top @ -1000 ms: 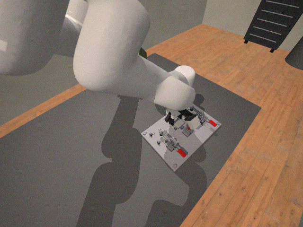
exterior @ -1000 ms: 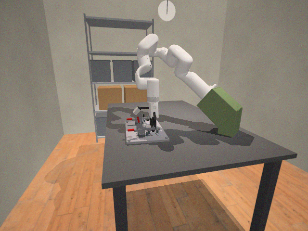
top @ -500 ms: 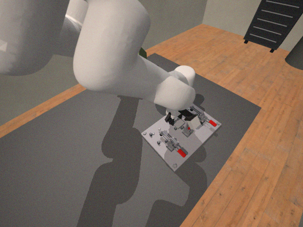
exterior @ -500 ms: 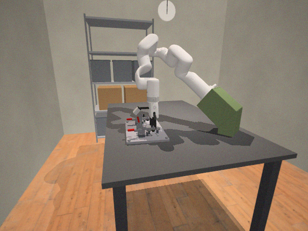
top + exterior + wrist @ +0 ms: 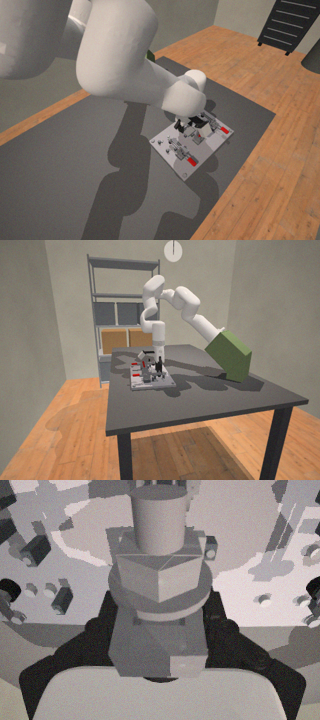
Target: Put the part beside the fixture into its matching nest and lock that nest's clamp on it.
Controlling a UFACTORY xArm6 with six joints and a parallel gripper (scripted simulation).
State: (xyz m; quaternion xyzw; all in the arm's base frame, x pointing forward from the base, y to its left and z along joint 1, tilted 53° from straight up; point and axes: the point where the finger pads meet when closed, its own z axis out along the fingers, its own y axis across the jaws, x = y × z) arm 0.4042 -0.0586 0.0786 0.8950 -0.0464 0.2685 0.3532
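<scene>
Now: hand 20 mm above the part. Also, from my hand: fixture plate 50 mm ahead, 20 mm to the right, 40 mm below.
</scene>
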